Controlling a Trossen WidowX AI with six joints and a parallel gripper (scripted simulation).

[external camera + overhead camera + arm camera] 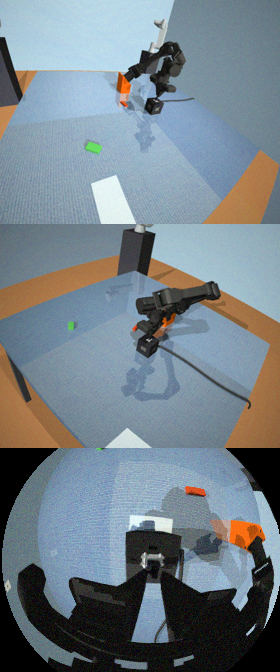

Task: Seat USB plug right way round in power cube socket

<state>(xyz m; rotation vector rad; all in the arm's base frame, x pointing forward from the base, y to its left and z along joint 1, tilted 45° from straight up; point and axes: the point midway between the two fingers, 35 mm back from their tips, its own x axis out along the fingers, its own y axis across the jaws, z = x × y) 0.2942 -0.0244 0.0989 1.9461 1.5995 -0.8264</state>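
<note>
Right now my gripper tip is 2 cm above the USB plug. Round my gripper tip: green block 13 cm ahead, 42 cm to the right, 10 cm below; red-orange block 12 cm behind, 15 cm to the right, 10 cm below.
</note>
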